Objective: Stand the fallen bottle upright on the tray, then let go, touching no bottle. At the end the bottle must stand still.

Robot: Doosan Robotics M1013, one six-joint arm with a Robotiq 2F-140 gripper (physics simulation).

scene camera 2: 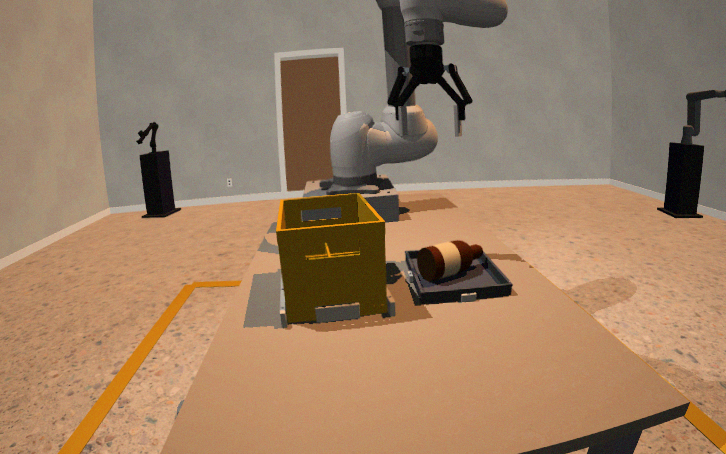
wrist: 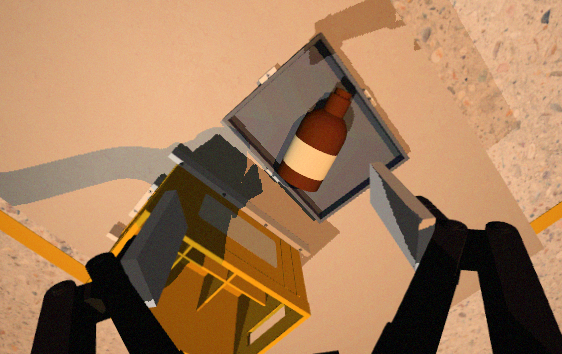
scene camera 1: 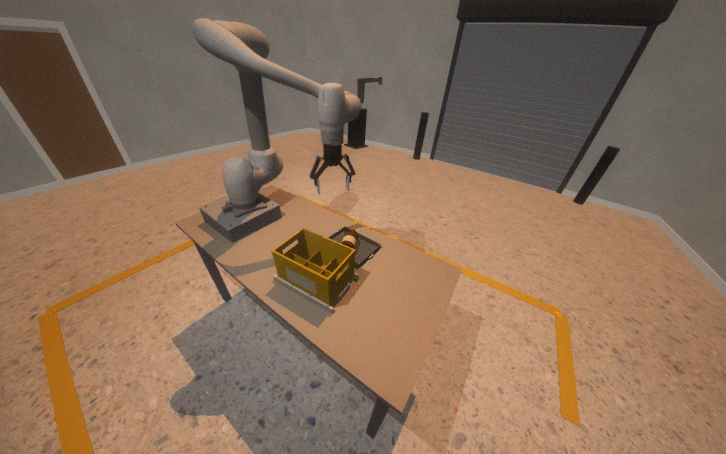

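Seen in the pictures: gripper, between the fingertips: (scene camera 2: 430, 135) (wrist: 275, 196) (scene camera 1: 333, 191); arm's base, origin of its link: (scene camera 2: 355, 187) (scene camera 1: 246, 205).
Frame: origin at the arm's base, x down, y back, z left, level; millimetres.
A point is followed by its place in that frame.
Note:
A brown bottle (scene camera 1: 349, 239) @(x 19, y -610, z 277 mm) (scene camera 2: 448, 260) @(x 43, y -634, z 292 mm) (wrist: 317, 147) @(x 19, y -578, z 299 mm) with a cream label lies on its side in the dark tray (scene camera 2: 447, 295) @(x 83, y -721, z 287 mm) (wrist: 272, 169) @(x 72, y -593, z 216 mm). In the wrist view its neck points to the upper right, near one tray wall, and its base is by the opposite wall, beside the crate. My gripper (scene camera 1: 333, 188) @(x -210, y -507, z 261 mm) (scene camera 2: 431, 131) @(x -210, y -507, z 261 mm) (wrist: 275, 196) @(x -210, y -507, z 261 mm) is wide open and empty. It hangs well above the table, fingers pointing down, apart from the bottle. In the wrist view the bottle shows beyond the fingertips, above the gap between them.
A yellow crate (scene camera 1: 304, 278) @(x -15, y -712, z -38 mm) (scene camera 2: 334, 275) @(x 12, y -792, z 85 mm) with inner dividers stands upright right beside the tray, between low grey rails, and is taller than the tray. In the wrist view the left finger overlaps the crate. The arm's base stands at the table's far end in scene camera 2's view.

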